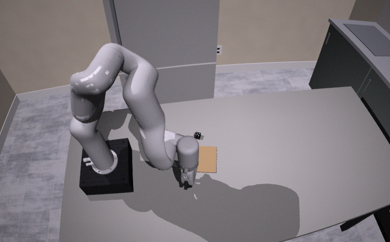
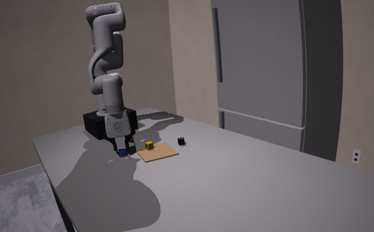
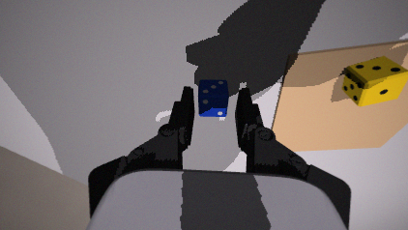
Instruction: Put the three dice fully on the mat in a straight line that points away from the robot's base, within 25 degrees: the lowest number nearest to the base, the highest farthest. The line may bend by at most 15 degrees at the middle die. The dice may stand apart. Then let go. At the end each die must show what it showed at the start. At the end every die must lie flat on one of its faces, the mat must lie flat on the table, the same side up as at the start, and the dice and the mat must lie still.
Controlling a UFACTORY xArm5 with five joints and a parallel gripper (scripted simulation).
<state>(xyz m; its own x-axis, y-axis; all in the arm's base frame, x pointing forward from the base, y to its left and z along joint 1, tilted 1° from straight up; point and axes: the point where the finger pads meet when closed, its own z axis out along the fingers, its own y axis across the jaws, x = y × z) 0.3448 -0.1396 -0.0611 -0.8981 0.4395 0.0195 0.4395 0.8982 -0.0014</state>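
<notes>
My hand is 3 cm above the blue die. Round my hand: black die (10 cm ahead, 24 cm to the left, 3 cm below); mat (8 cm ahead, 11 cm to the left, 4 cm below); yellow die (3 cm ahead, 12 cm to the left, 2 cm below).
</notes>
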